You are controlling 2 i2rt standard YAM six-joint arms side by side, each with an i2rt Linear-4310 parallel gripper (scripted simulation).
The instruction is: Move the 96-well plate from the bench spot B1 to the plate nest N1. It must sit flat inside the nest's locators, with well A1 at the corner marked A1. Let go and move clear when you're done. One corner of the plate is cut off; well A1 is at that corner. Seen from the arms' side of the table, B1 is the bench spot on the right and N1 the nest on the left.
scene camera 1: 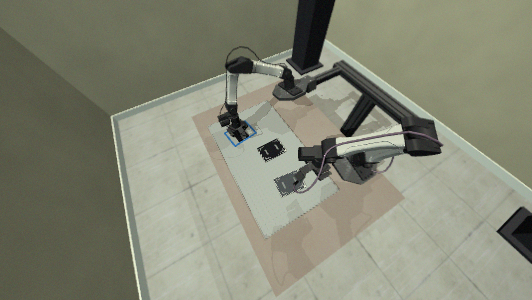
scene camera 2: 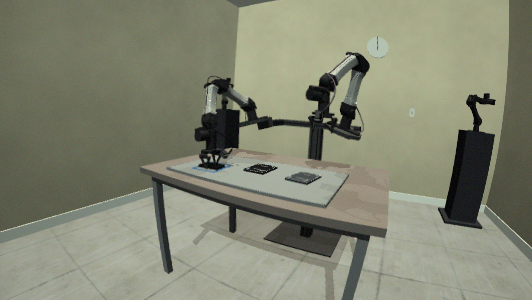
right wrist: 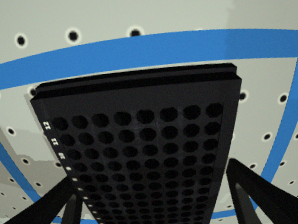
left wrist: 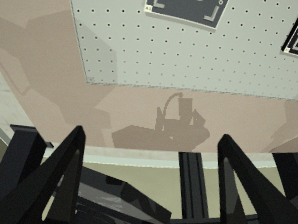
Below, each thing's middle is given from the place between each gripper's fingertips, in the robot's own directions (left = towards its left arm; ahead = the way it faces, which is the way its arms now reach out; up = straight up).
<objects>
Now: right hand right at the black 96-well plate [right wrist: 118, 169].
I see my left gripper 19 cm short of the black 96-well plate, 55 cm to the left of it and 23 cm above it.
</objects>
